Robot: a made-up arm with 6 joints.
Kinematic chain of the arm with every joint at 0, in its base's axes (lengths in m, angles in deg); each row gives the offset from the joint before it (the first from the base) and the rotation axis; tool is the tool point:
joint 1: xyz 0 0 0.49 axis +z
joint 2: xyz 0.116 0 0 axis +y
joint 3: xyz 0 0 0.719 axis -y
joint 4: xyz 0 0 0.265 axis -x
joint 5: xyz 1.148 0 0 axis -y
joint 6: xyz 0.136 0 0 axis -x
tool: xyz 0 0 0
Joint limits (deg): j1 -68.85..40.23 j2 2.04..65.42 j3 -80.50..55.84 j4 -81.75..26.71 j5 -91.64..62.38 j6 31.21..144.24
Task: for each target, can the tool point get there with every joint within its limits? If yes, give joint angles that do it. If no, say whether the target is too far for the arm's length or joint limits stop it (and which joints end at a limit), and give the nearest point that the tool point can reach.
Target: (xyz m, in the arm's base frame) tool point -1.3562 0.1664 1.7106
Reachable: no: joint limits stop it (at a limit: joint 1, joint 2, joint 3, joint 5) | nearest point 0.1167 -0.5939 2.3768 | short by 1.786 m
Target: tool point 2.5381 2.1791 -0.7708
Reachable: no: too far | nearest point 1.4447 1.2246 0.1082 | short by 1.697 m
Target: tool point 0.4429 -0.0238 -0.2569
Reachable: yes | joints -10.62 43.76 -63.70 -49.01 -34.59 69.71
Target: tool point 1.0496 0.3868 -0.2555
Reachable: yes | joints 19.28 49.51 -35.99 11.15 44.86 113.51
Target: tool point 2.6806 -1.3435 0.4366
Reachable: no: too far | nearest point 1.8487 -0.9266 0.5838 | short by 0.942 m
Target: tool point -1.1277 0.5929 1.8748
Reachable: no: joint limits stop it (at a limit: joint 1, joint 2, joint 3, joint 4, joint 5) | nearest point 0.3858 0.5026 2.2768 | short by 1.569 m
